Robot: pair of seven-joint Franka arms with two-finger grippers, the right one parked.
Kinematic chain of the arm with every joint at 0, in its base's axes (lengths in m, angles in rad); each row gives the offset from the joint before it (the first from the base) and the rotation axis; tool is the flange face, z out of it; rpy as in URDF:
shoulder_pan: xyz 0 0 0.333 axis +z
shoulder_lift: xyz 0 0 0 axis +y
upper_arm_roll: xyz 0 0 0.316 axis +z
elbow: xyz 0.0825 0 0 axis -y
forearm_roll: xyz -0.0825 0 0.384 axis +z
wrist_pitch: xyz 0 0 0 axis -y
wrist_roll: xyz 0.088 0 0 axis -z
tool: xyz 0 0 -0.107 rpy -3.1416 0 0
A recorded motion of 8 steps. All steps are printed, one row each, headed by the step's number.
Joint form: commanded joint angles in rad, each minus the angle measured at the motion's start. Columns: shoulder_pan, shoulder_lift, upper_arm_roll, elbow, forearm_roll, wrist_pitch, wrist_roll.
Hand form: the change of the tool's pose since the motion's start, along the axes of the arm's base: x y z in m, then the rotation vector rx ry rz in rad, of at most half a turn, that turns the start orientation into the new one. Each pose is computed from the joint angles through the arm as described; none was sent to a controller.
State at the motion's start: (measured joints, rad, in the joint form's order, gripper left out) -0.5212 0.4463 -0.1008 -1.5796 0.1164 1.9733 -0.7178
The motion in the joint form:
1: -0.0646 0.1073 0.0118 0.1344 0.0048 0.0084 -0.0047
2: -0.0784 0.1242 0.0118 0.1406 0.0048 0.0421 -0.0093
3: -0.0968 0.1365 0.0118 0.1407 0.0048 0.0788 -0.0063
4: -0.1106 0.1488 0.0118 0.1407 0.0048 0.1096 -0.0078
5: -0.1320 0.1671 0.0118 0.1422 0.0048 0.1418 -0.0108
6: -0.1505 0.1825 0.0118 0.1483 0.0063 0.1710 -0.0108
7: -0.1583 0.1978 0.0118 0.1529 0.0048 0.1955 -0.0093
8: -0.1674 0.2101 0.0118 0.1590 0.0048 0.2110 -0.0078
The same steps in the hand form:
1: 0.0056 -0.0468 -0.0107 -0.0206 -0.0291 -0.0460
2: 0.0037 -0.0580 -0.0168 -0.0371 -0.0458 -0.0570
3: -0.0015 -0.0712 -0.0222 -0.0546 -0.0629 -0.0805
4: -0.0054 -0.0812 -0.0282 -0.0684 -0.0755 -0.0946
5: -0.0127 -0.0957 -0.0376 -0.0814 -0.0850 -0.1146
6: -0.0186 -0.1086 -0.0431 -0.0959 -0.0988 -0.1351
7: -0.0201 -0.1152 -0.0497 -0.1078 -0.1066 -0.1445
8: -0.0227 -0.1219 -0.0542 -0.1155 -0.1122 -0.1555

